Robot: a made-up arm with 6 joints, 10 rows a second.
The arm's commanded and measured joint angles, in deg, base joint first. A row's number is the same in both.
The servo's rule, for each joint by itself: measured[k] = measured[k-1] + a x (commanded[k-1-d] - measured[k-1]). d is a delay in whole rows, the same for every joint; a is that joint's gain. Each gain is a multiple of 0.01, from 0.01 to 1. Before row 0 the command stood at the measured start. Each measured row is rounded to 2 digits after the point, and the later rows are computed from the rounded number. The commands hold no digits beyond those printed.
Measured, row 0:
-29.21 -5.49 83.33 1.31 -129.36 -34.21
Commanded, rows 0 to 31:
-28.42 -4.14 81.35 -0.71 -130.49 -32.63
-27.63 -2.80 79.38 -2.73 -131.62 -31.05
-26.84 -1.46 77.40 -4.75 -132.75 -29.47
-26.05 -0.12 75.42 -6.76 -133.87 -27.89
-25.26 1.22 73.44 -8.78 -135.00 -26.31
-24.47 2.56 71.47 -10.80 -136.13 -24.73
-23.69 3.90 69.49 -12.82 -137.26 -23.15
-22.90 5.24 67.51 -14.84 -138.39 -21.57
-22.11 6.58 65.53 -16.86 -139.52 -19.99
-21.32 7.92 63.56 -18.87 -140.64 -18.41
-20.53 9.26 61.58 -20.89 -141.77 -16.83
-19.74 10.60 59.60 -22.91 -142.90 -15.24
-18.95 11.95 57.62 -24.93 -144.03 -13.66
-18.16 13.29 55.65 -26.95 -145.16 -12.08
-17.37 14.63 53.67 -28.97 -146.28 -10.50
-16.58 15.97 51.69 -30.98 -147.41 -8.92
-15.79 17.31 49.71 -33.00 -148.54 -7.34
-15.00 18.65 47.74 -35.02 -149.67 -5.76
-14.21 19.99 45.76 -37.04 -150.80 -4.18
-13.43 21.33 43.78 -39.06 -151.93 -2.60
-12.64 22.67 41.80 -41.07 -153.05 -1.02
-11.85 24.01 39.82 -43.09 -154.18 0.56
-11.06 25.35 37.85 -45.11 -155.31 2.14
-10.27 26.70 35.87 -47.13 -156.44 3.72
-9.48 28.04 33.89 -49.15 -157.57 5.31
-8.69 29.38 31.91 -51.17 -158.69 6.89
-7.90 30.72 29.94 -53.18 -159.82 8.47
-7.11 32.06 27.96 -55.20 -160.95 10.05
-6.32 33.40 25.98 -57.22 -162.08 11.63
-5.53 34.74 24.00 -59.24 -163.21 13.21
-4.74 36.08 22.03 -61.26 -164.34 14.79
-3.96 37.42 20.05 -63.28 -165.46 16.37
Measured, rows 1 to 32:
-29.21 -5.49 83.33 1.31 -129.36 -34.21
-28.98 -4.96 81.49 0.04 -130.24 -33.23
-28.59 -4.12 79.53 -1.71 -131.32 -31.88
-28.08 -3.08 77.55 -3.63 -132.44 -30.39
-27.49 -1.93 75.57 -5.60 -133.56 -28.84
-26.84 -0.70 73.59 -7.60 -134.68 -27.27
-26.15 0.57 71.62 -9.62 -135.81 -25.70
-25.44 1.87 69.64 -11.64 -136.94 -24.12
-24.70 3.18 67.66 -13.66 -138.07 -22.54
-23.95 4.51 65.68 -15.68 -139.20 -20.96
-23.19 5.84 63.71 -17.69 -140.32 -19.38
-22.42 7.17 61.73 -19.71 -141.45 -17.80
-21.64 8.51 59.75 -21.73 -142.58 -16.21
-20.86 9.85 57.77 -23.75 -143.71 -14.63
-20.08 11.19 55.80 -25.77 -144.84 -13.05
-19.29 12.53 53.82 -27.79 -145.96 -11.47
-18.50 13.87 51.84 -29.80 -147.09 -9.89
-17.71 15.21 49.86 -31.82 -148.22 -8.31
-16.92 16.55 47.89 -33.84 -149.35 -6.73
-16.13 17.89 45.91 -35.86 -150.48 -5.15
-15.35 19.23 43.93 -37.88 -151.61 -3.57
-14.56 20.57 41.95 -39.89 -152.73 -1.99
-13.77 21.91 39.97 -41.91 -153.86 -0.41
-12.98 23.25 38.00 -43.93 -154.99 1.17
-12.19 24.60 36.02 -45.95 -156.12 2.75
-11.40 25.94 34.04 -47.97 -157.25 4.34
-10.61 27.28 32.06 -49.99 -158.37 5.92
-9.82 28.62 30.09 -52.00 -159.50 7.50
-9.03 29.96 28.11 -54.02 -160.63 9.08
-8.24 31.30 26.13 -56.04 -161.76 10.66
-7.45 32.64 24.15 -58.06 -162.89 12.24
-6.66 33.98 22.18 -60.08 -164.02 13.82
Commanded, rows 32 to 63:
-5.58 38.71 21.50 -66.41 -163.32 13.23
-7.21 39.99 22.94 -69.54 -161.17 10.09
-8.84 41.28 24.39 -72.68 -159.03 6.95
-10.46 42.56 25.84 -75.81 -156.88 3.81
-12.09 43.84 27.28 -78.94 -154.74 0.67
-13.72 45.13 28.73 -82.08 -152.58 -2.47
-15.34 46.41 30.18 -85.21 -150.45 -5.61
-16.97 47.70 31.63 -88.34 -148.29 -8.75
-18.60 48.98 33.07 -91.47 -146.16 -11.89
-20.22 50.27 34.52 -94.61 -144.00 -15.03
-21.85 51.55 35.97 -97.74 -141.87 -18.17
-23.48 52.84 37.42 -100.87 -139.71 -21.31
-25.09 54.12 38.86 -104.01 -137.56 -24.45
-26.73 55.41 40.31 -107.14 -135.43 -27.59
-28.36 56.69 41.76 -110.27 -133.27 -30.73
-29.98 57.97 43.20 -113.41 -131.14 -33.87
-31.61 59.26 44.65 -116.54 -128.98 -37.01
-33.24 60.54 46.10 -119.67 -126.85 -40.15
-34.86 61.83 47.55 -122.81 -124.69 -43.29
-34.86 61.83 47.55 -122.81 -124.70 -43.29
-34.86 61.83 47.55 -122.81 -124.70 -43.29
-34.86 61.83 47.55 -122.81 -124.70 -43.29
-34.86 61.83 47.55 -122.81 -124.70 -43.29
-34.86 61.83 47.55 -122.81 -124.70 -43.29
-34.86 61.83 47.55 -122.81 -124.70 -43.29
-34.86 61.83 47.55 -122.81 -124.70 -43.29
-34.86 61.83 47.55 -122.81 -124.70 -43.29
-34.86 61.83 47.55 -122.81 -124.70 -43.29
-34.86 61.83 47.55 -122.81 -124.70 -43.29
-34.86 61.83 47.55 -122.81 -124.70 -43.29
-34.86 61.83 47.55 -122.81 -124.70 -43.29
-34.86 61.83 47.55 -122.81 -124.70 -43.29
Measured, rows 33 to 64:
-5.88 35.32 20.20 -62.10 -165.14 15.40
-5.79 36.64 21.41 -64.82 -163.72 14.05
-6.20 37.95 22.83 -67.79 -161.73 11.59
-6.97 39.25 24.28 -70.87 -159.62 8.71
-7.98 40.54 25.73 -73.98 -157.48 5.67
-9.17 41.83 27.17 -77.10 -155.34 2.57
-10.49 43.12 28.62 -80.24 -153.19 -0.55
-11.90 44.40 30.07 -83.37 -151.05 -3.69
-13.37 45.69 31.52 -86.50 -148.90 -6.83
-14.89 46.97 32.96 -89.63 -146.76 -9.97
-16.44 48.26 34.41 -92.77 -144.61 -13.11
-18.01 49.54 35.86 -95.90 -142.47 -16.25
-19.60 50.83 37.31 -99.03 -140.32 -19.39
-21.19 52.11 38.75 -102.17 -138.17 -22.53
-22.80 53.40 40.20 -105.30 -136.03 -25.67
-24.41 54.68 41.65 -108.43 -133.88 -28.81
-26.03 55.96 43.09 -111.57 -131.74 -31.95
-27.65 57.25 44.54 -114.70 -129.59 -35.09
-29.27 58.53 45.99 -117.83 -127.45 -38.23
-30.89 59.82 47.44 -120.97 -125.30 -41.37
-32.04 60.60 47.54 -122.13 -124.83 -42.56
-32.86 61.08 47.55 -122.56 -124.73 -43.01
-33.44 61.37 47.55 -122.72 -124.71 -43.18
-33.85 61.55 47.55 -122.78 -124.70 -43.25
-34.14 61.66 47.55 -122.80 -124.70 -43.27
-34.35 61.73 47.55 -122.81 -124.70 -43.28
-34.50 61.77 47.55 -122.81 -124.70 -43.29
-34.60 61.79 47.55 -122.81 -124.70 -43.29
-34.68 61.81 47.55 -122.81 -124.70 -43.29
-34.73 61.82 47.55 -122.81 -124.70 -43.29
-34.77 61.82 47.55 -122.81 -124.70 -43.29
-34.80 61.82 47.55 -122.81 -124.70 -43.29

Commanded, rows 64 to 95:
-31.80 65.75 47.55 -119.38 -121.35 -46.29
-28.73 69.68 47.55 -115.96 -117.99 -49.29
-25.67 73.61 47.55 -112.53 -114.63 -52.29
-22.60 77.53 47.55 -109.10 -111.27 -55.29
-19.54 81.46 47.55 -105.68 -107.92 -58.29
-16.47 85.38 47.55 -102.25 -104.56 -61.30
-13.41 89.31 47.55 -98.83 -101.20 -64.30
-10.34 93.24 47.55 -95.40 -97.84 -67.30
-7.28 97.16 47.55 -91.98 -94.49 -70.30
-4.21 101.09 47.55 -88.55 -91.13 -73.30
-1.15 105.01 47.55 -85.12 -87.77 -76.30
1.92 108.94 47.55 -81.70 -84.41 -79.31
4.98 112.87 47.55 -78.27 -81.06 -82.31
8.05 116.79 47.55 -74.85 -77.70 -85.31
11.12 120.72 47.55 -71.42 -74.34 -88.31
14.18 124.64 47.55 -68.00 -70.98 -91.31
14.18 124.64 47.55 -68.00 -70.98 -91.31
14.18 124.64 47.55 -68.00 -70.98 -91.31
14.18 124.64 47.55 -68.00 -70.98 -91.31
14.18 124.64 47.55 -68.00 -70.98 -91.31
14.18 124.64 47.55 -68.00 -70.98 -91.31
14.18 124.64 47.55 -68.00 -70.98 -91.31
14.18 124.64 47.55 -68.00 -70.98 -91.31
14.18 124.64 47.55 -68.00 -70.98 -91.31
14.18 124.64 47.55 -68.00 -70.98 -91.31
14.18 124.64 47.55 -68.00 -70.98 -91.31
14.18 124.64 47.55 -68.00 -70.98 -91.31
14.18 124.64 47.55 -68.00 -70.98 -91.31
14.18 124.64 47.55 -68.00 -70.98 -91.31
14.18 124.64 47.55 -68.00 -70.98 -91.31
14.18 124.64 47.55 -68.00 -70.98 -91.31
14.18 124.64 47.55 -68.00 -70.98 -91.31
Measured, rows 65 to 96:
-34.82 61.82 47.55 -122.81 -124.70 -43.29
-33.94 63.35 47.55 -120.65 -122.09 -45.15
-32.43 65.82 47.55 -117.70 -118.89 -47.72
-30.47 68.86 47.55 -114.44 -115.57 -50.55
-28.19 72.24 47.55 -111.08 -112.22 -53.49
-25.68 75.84 47.55 -107.68 -108.87 -56.47
-23.01 79.56 47.55 -104.26 -105.51 -59.46
-20.23 83.36 47.55 -100.84 -102.15 -62.46
-17.36 87.21 47.55 -97.41 -98.79 -65.46
-14.44 91.09 47.55 -93.99 -95.44 -68.46
-11.47 94.99 47.55 -90.56 -92.08 -71.46
-8.48 98.90 47.55 -87.13 -88.72 -74.46
-5.46 102.82 47.55 -83.71 -85.36 -77.47
-2.43 106.74 47.55 -80.28 -82.01 -80.47
0.61 110.66 47.55 -76.86 -78.65 -83.47
3.66 114.58 47.55 -73.43 -75.29 -86.47
6.71 118.50 47.55 -70.01 -71.93 -89.47
8.88 120.89 47.55 -68.74 -71.19 -90.61
10.42 122.35 47.55 -68.27 -71.03 -91.04
11.51 123.24 47.55 -68.10 -70.99 -91.21
12.28 123.79 47.55 -68.04 -70.98 -91.27
12.83 124.12 47.55 -68.01 -70.98 -91.29
13.22 124.32 47.55 -68.00 -70.98 -91.30
13.50 124.44 47.55 -68.00 -70.98 -91.31
13.70 124.52 47.55 -68.00 -70.98 -91.31
13.84 124.57 47.55 -68.00 -70.98 -91.31
13.94 124.60 47.55 -68.00 -70.98 -91.31
14.01 124.62 47.55 -68.00 -70.98 -91.31
14.06 124.63 47.55 -68.00 -70.98 -91.31
14.09 124.63 47.55 -68.00 -70.98 -91.31
14.12 124.63 47.55 -68.00 -70.98 -91.31
14.14 124.63 47.55 -68.00 -70.98 -91.31

